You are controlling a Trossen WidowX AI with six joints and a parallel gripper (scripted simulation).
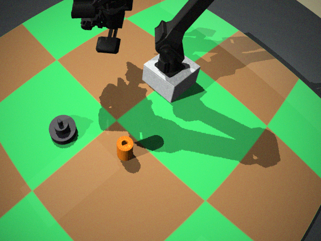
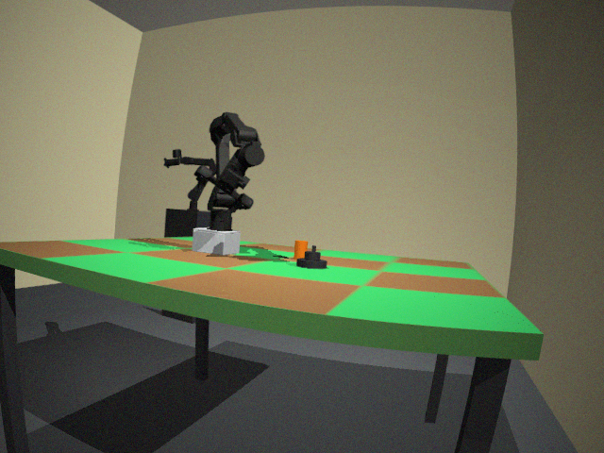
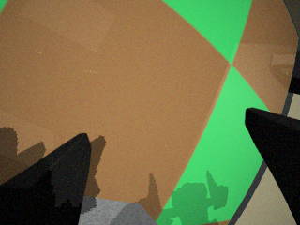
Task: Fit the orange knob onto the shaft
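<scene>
My gripper tip is 290 mm to the right of the orange knob, 180 mm short of it and 100 mm above it. From my gripper tip the other things lie so: pedestal 280 mm ahead, 130 mm to the left, 100 mm below.
</scene>
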